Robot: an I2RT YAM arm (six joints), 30 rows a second.
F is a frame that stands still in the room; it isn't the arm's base.
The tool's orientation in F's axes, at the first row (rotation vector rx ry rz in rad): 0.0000, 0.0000, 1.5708
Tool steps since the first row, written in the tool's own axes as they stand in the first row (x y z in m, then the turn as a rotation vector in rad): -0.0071, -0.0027, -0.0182, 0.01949, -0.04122, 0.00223; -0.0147, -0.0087, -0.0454, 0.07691, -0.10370, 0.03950; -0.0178, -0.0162, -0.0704, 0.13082, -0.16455, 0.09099; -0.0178, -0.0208, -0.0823, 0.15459, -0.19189, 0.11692; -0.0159, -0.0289, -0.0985, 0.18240, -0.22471, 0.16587; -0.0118, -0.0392, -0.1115, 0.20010, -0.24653, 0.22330; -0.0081, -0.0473, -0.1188, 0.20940, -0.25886, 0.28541; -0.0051, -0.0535, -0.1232, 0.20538, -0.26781, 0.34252; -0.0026, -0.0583, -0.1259, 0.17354, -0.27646, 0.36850; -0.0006, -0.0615, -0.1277, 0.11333, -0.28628, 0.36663; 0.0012, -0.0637, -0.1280, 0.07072, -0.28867, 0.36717; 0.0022, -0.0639, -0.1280, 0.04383, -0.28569, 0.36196
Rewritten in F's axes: 0.0027, -0.0071, -0.0182, 0.04122, 0.01949, 0.00223; 0.0087, -0.0147, -0.0454, 0.10370, 0.07691, 0.03950; 0.0162, -0.0178, -0.0704, 0.16455, 0.13082, 0.09099; 0.0208, -0.0178, -0.0823, 0.19189, 0.15459, 0.11692; 0.0289, -0.0159, -0.0985, 0.22471, 0.18240, 0.16587; 0.0392, -0.0118, -0.1115, 0.24653, 0.20010, 0.22330; 0.0473, -0.0081, -0.1188, 0.25886, 0.20940, 0.28541; 0.0535, -0.0051, -0.1232, 0.26781, 0.20538, 0.34252; 0.0583, -0.0026, -0.1259, 0.27646, 0.17354, 0.36850; 0.0615, -0.0006, -0.1277, 0.28628, 0.11333, 0.36663; 0.0637, 0.0012, -0.1280, 0.28867, 0.07072, 0.36717; 0.0639, 0.0022, -0.1280, 0.28569, 0.04383, 0.36196
